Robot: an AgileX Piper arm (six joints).
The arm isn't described. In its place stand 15 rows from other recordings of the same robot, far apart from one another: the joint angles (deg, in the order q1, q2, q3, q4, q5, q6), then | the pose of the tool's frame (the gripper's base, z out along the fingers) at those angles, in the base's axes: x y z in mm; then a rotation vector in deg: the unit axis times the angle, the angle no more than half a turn.
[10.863, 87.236, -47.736, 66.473, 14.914, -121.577] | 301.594 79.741 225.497 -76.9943 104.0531 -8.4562
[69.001, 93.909, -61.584, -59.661, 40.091, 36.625] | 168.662 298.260 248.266 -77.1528 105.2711 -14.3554
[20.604, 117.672, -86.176, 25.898, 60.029, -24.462] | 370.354 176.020 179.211 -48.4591 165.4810 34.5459
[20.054, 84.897, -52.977, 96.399, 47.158, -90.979] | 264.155 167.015 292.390 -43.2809 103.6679 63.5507
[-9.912, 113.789, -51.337, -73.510, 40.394, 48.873] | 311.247 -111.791 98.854 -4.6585 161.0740 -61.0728
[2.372, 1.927, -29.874, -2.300, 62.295, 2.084] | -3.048 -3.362 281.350 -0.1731 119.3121 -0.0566
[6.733, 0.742, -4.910, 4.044, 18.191, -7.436] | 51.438 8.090 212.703 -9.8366 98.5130 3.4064
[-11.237, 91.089, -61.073, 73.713, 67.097, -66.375] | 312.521 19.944 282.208 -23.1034 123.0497 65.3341
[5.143, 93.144, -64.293, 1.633, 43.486, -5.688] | 325.858 31.120 237.605 -13.5360 156.7439 1.7189
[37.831, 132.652, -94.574, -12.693, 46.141, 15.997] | 371.952 270.584 98.039 -42.6212 160.2651 -5.8390
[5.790, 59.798, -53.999, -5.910, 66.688, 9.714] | 177.154 9.314 321.340 3.6472 156.8461 -3.7900
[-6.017, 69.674, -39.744, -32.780, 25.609, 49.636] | 231.707 -45.836 250.877 36.0915 130.6851 -9.6806
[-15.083, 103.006, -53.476, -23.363, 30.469, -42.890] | 305.707 -101.340 144.076 -67.6840 157.6184 -29.7926
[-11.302, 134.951, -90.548, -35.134, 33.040, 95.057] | 453.065 -119.666 73.603 97.0005 116.6220 -8.2574
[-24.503, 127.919, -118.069, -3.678, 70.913, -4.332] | 432.766 -203.313 234.709 28.1083 164.4231 -10.2990
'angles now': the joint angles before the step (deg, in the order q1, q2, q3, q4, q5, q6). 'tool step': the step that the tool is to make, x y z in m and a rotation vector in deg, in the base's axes. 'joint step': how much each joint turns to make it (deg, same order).
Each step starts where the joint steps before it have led.
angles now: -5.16 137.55 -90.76 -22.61 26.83 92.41
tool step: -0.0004 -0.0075 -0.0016 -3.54 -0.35 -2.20
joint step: -0.15 0.41 0.01 -8.88 0.79 8.60
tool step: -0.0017 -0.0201 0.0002 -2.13 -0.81 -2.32
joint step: -2.08 0.17 0.00 -5.08 -0.14 4.22
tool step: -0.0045 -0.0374 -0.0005 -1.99 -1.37 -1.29
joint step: -4.52 0.33 -0.02 -4.06 -2.31 0.67
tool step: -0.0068 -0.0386 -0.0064 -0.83 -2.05 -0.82
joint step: -5.00 1.14 -0.16 -3.14 -4.27 0.07
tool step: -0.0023 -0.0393 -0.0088 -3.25 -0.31 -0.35
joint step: -4.38 3.00 -3.50 -4.96 -1.24 0.03
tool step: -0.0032 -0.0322 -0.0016 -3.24 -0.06 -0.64
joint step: -3.39 1.97 -3.29 -3.99 -0.02 -0.06
